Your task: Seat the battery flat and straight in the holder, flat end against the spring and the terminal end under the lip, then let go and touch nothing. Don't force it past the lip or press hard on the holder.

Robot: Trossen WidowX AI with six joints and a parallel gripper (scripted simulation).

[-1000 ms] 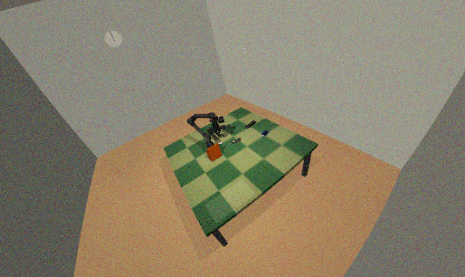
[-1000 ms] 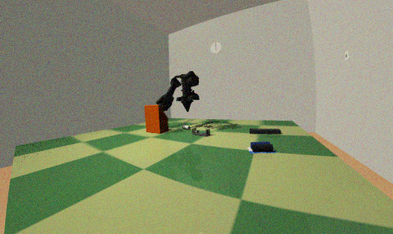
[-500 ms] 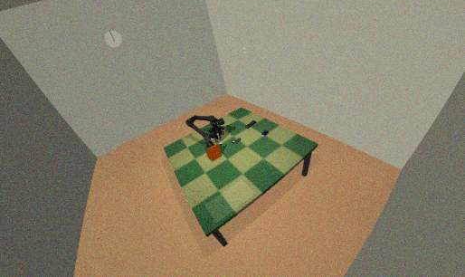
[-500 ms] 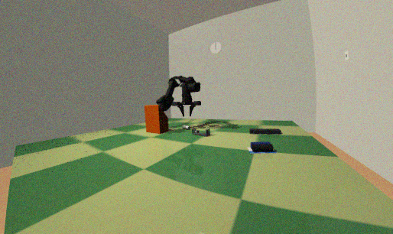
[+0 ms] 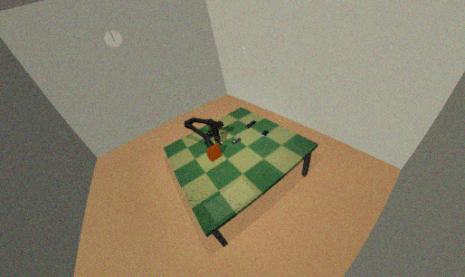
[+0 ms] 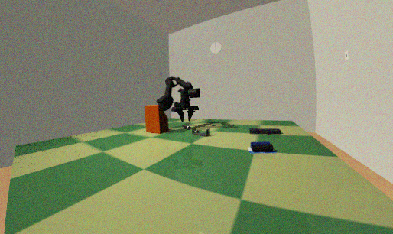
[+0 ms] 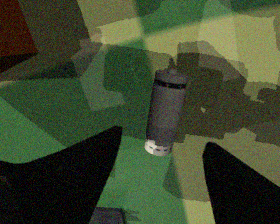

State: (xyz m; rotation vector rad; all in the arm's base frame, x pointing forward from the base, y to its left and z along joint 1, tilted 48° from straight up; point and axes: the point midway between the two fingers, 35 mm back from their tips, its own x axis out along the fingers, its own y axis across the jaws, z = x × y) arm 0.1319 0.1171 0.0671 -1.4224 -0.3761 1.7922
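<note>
Now: gripper tip 4 cm above the battery. Round my gripper tip: remote 49 cm ahead, 4 cm below, 2 cm to the left.
</note>
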